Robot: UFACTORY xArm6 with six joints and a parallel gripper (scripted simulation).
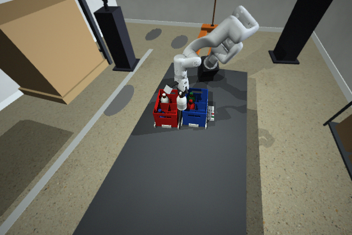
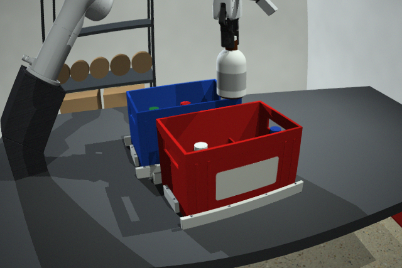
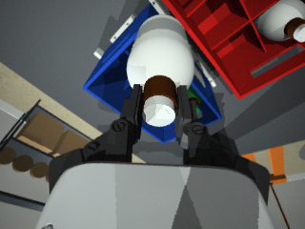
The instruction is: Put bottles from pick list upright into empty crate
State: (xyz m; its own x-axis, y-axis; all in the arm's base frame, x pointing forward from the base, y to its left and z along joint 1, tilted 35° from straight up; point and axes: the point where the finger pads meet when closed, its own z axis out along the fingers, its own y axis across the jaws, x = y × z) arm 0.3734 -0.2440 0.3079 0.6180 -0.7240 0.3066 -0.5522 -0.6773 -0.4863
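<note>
Right now my hand is 70 mm above the white-capped bottle. Also, from my hand: red-capped bottle: 250 mm below, 100 mm behind, 60 mm to the left; then blue crate: 250 mm below, 100 mm to the left, 100 mm behind; then red crate: 250 mm below, 130 mm to the right, 60 mm behind.
</note>
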